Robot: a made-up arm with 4 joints.
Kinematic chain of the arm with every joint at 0, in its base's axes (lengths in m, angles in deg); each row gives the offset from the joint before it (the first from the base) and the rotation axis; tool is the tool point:
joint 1: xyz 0 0 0.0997 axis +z
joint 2: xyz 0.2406 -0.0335 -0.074 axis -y
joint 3: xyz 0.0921 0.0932 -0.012 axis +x
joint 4: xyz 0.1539 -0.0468 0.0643 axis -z
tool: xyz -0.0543 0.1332 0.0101
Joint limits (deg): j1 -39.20..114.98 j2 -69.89..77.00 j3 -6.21..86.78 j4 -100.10..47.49
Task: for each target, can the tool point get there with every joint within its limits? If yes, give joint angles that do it. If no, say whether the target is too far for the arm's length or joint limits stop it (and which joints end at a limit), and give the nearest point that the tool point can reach.
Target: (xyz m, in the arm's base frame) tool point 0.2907 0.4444 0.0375
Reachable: yes | joints 51.67 -19.72 57.79 30.73
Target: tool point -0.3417 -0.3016 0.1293
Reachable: no: joint limits stop it (at a limit: joint 1, joint 2) | nearest point -0.2141 0.1377 0.2173 | short by 0.466 m
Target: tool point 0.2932 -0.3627 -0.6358
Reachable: no: too far | nearest point 0.3169 -0.2712 -0.2372 | short by 0.410 m
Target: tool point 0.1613 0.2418 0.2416
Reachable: yes | joints 52.89 51.32 71.62 3.33
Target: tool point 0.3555 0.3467 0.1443
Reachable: yes | joints 27.45 9.87 8.98 24.40
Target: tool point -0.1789 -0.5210 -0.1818
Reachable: no: joint limits stop it (at a limit: joint 1, joint 2, joint 4) | nearest point 0.1399 -0.2201 -0.1042 | short by 0.445 m
